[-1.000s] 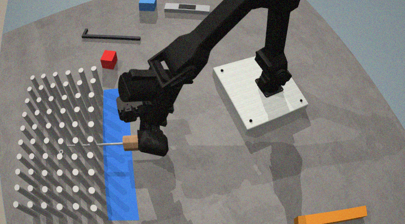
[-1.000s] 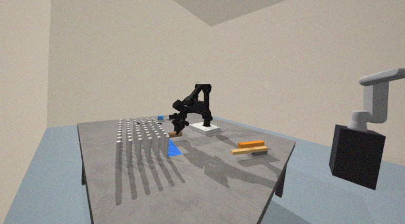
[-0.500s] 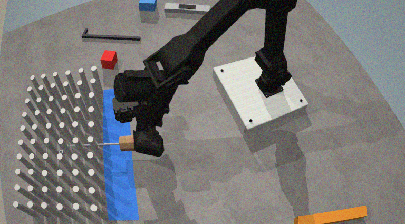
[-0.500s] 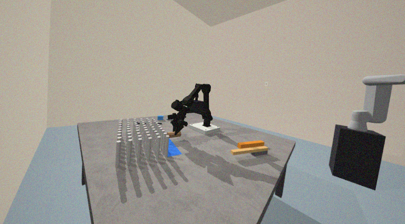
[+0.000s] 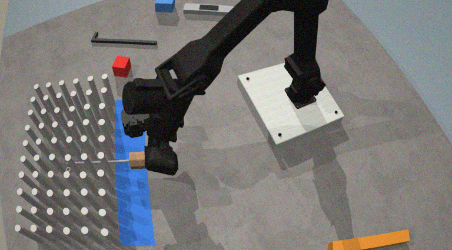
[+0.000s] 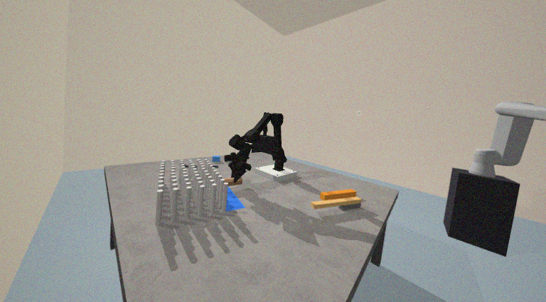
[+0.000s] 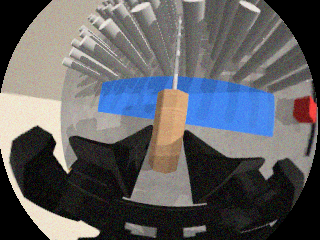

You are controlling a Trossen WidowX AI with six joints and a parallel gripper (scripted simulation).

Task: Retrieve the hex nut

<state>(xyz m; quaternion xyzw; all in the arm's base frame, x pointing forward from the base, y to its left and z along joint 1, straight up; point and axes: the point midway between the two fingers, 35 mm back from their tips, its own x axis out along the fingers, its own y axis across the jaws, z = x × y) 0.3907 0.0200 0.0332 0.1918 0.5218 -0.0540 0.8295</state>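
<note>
Now: the blue taped strip 50 mm ahead of my gripper tip, 40 mm below it and 20 mm to the right of it. Round my gripper tip: red cube: 300 mm to the right, 20 mm below, 20 mm behind; wooden-handled pick: 100 mm ahead, 30 mm to the right; hex nut: 210 mm ahead, 60 mm to the right, 30 mm below.
</note>
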